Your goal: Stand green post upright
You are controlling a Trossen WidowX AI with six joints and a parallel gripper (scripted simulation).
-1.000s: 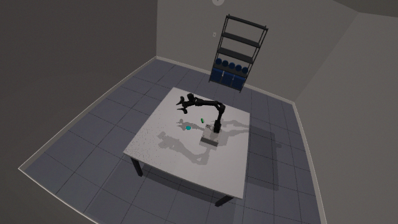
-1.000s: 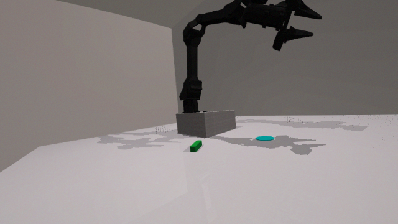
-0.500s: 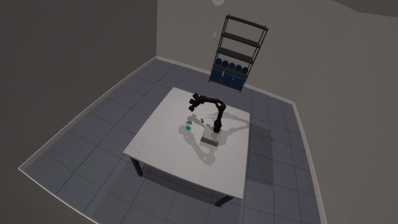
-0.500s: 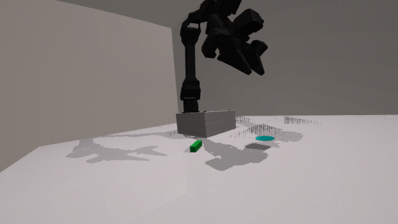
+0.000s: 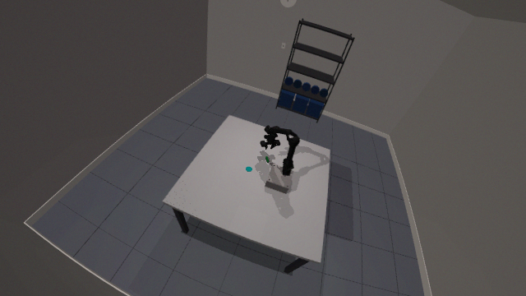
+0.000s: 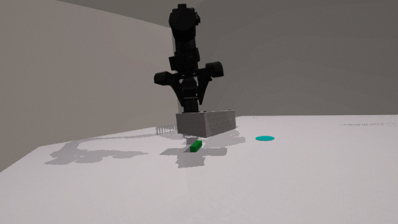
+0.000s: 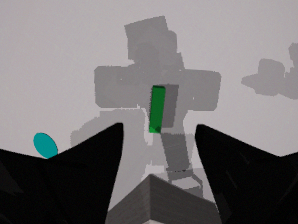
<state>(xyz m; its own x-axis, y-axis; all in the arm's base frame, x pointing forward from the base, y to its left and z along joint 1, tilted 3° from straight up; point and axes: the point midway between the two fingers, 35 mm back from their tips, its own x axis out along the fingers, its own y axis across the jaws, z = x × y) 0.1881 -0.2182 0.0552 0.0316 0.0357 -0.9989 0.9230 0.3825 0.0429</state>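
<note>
Now: the green post 2 cm behind my gripper tip, 2 cm to the left of it and 12 cm below it. Round my gripper tip: cyan circle: 15 cm ahead, 18 cm to the left, 13 cm below.
</note>
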